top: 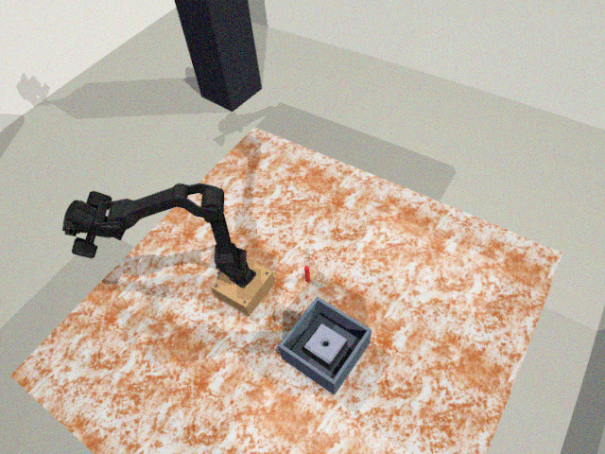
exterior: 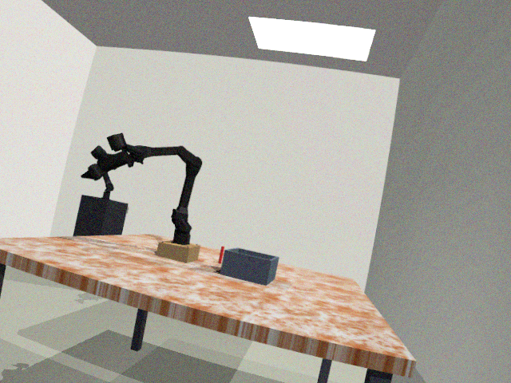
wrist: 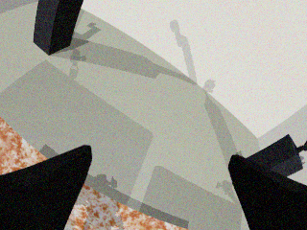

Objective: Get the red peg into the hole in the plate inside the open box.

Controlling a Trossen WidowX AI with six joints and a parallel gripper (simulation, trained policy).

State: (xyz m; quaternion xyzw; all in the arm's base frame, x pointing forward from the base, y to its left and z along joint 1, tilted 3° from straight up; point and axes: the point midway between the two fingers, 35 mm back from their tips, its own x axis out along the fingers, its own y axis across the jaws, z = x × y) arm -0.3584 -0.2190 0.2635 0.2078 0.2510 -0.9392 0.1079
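My gripper tip is now 550 mm short of the red peg, 370 mm to the right of it and 250 mm above it. The rest, counted from my gripper tip: light grey plate: 740 mm ahead, 210 mm to the left, 240 mm below; grey box: 740 mm ahead, 210 mm to the left, 260 mm below.
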